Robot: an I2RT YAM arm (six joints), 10 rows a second.
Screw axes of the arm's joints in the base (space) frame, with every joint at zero. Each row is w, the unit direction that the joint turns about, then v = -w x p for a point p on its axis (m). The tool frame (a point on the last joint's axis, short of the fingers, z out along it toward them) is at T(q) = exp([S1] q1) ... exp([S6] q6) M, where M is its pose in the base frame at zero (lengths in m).
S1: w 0 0 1 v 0.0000 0.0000 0.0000
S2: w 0 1 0 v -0.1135 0.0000 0.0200
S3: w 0 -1 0 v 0.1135 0.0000 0.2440
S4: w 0 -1 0 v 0.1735 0.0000 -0.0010
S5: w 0 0 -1 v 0.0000 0.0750 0.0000
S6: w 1 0 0 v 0.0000 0.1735 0.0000
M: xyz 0.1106 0.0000 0.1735 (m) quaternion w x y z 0.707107 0 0.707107 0
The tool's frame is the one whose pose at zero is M.
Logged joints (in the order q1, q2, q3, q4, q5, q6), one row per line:
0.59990 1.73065 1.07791 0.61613 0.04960 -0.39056
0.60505 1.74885 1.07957 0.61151 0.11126 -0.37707
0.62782 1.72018 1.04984 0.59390 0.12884 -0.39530
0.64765 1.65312 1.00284 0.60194 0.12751 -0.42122
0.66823 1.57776 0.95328 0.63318 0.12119 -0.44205
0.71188 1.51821 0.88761 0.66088 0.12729 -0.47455
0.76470 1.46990 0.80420 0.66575 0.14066 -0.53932
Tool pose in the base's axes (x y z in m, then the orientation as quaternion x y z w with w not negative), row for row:
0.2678 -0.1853 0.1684 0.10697 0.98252 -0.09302 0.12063
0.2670 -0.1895 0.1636 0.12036 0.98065 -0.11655 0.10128
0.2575 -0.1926 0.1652 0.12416 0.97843 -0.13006 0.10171
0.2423 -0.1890 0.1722 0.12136 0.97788 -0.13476 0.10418
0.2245 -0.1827 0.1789 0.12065 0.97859 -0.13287 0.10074
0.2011 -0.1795 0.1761 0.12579 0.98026 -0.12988 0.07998
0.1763 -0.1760 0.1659 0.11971 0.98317 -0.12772 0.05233
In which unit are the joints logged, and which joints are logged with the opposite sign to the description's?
The joints are logged in radians. Opposite sign: q1, q4.
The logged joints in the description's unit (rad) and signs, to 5 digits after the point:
-0.59990 1.73065 1.07791 -0.61613 0.04960 -0.39056
-0.60505 1.74885 1.07957 -0.61151 0.11126 -0.37707
-0.62782 1.72018 1.04984 -0.59390 0.12884 -0.39530
-0.64765 1.65312 1.00284 -0.60194 0.12751 -0.42122
-0.66823 1.57776 0.95328 -0.63318 0.12119 -0.44205
-0.71188 1.51821 0.88761 -0.66088 0.12729 -0.47455
-0.76470 1.46990 0.80420 -0.66575 0.14066 -0.53932

